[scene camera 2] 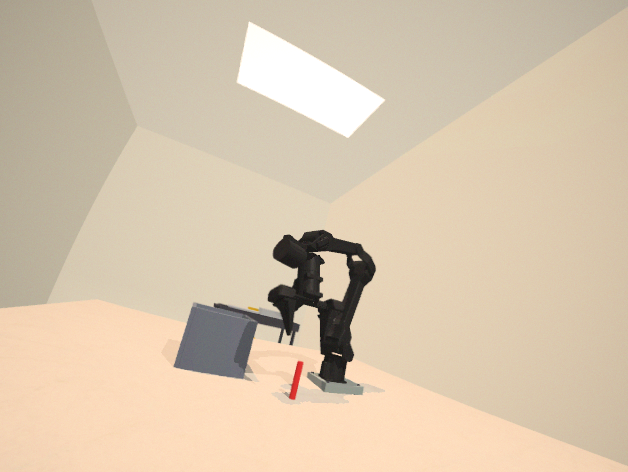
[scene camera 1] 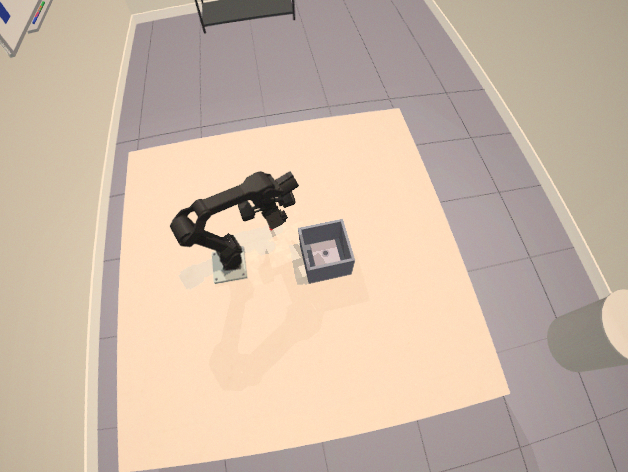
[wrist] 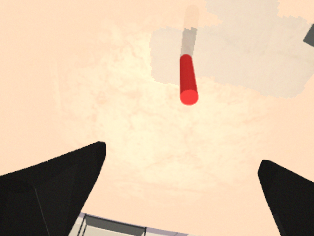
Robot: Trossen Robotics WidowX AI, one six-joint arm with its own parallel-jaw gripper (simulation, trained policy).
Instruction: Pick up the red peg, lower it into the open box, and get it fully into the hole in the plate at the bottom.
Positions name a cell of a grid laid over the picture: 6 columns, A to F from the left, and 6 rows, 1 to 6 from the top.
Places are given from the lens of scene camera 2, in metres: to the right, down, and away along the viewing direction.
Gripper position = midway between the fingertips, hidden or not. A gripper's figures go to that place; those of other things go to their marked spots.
my gripper (scene camera 2: C5): -0.02, 0.23, 0.52
grey box (scene camera 2: C5): -0.23, 0.24, 0.53
